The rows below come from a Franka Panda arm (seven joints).
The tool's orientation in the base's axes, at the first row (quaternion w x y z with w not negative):
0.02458 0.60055 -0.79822 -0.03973
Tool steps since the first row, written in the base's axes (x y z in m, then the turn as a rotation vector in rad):
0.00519 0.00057 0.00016 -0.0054 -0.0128 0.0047
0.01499 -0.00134 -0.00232 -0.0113 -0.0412 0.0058
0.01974 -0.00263 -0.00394 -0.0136 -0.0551 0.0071
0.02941 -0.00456 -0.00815 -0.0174 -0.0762 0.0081
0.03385 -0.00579 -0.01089 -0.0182 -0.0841 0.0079
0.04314 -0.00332 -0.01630 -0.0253 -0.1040 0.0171
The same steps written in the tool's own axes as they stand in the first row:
-0.00199 -0.00479 -0.00059 0.0138 0.0021 -0.0046
-0.00285 -0.01493 0.00096 0.0427 0.0000 -0.0062
-0.00292 -0.01998 0.00212 0.0566 -0.0015 -0.0078
-0.00371 -0.03015 0.00540 0.0780 -0.0036 -0.0091
-0.00374 -0.03499 0.00770 0.0858 -0.0050 -0.0091
-0.00864 -0.04371 0.01236 0.1068 -0.0029 -0.0184

